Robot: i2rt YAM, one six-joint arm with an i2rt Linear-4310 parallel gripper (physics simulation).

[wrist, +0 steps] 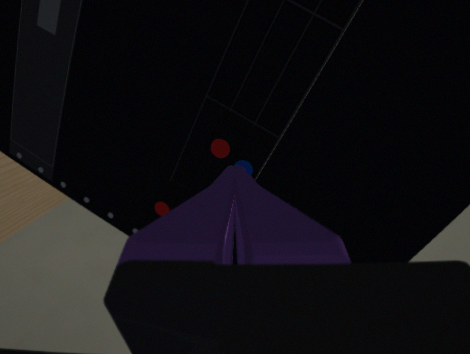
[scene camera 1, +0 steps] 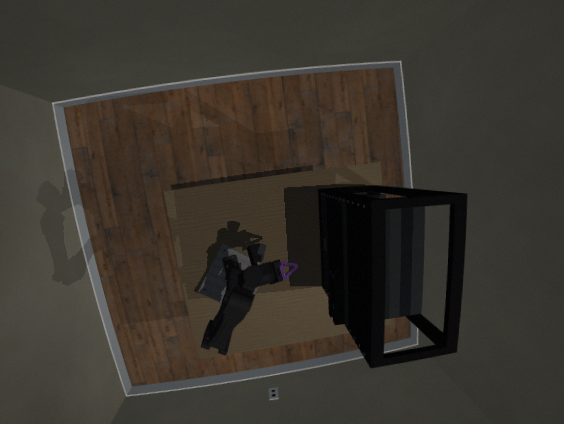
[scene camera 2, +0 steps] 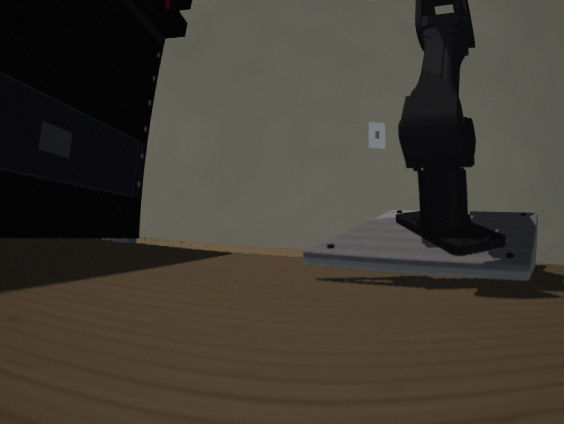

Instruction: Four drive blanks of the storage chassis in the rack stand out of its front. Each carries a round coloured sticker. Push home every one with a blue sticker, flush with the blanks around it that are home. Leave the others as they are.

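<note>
The black rack (scene camera 1: 377, 280) stands at the right in scene camera 1. In the wrist view the dark storage chassis (wrist: 243, 116) crosses the rack front at a slant. A blue sticker (wrist: 244, 167) shows partly behind the fingertips. One red sticker (wrist: 220, 148) lies just up and left of it, another red sticker (wrist: 161, 208) farther down and left. A fourth sticker cannot be made out; the blanks' edges are too dark to tell how far each stands out. My purple gripper (scene camera 1: 297, 266) (wrist: 234, 177) is shut and empty, in front of the rack, apart from it in scene camera 1.
The arm's grey base plate (scene camera 1: 214, 275) (scene camera 2: 360, 250) rests on the wooden table top (scene camera 1: 280, 320) (scene camera 2: 260, 340). A grey panel with a pale label (scene camera 2: 55, 139) (wrist: 48, 15) sits low in the rack. Dark parts (scene camera 2: 175, 22) jut from the rack front above it.
</note>
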